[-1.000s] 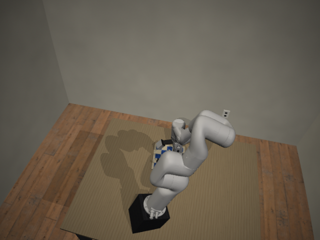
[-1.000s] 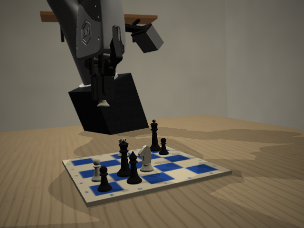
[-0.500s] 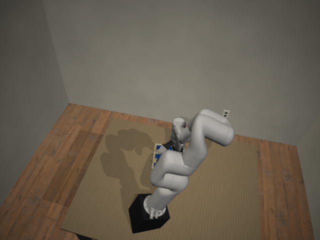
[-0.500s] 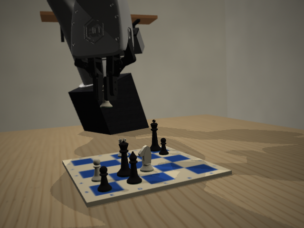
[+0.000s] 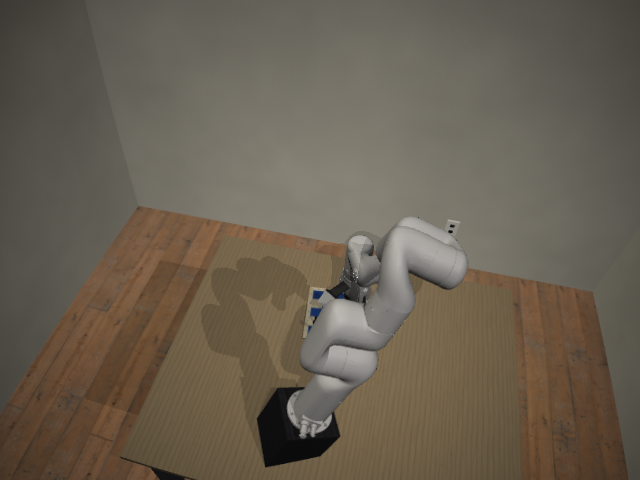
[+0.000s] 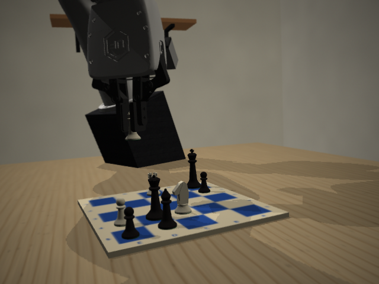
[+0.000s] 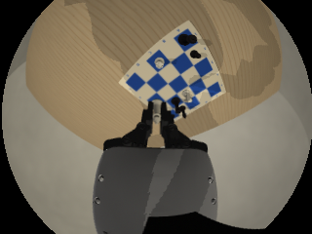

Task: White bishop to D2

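The board lies 130 mm below my hand, 40 mm to the left of it and 40 mm ahead of it. From my hand the other things lie so: black queen (100 mm below, 80 mm ahead); white pawn (110 mm below, 80 mm ahead, 40 mm to the right); white bishop (10 mm below).
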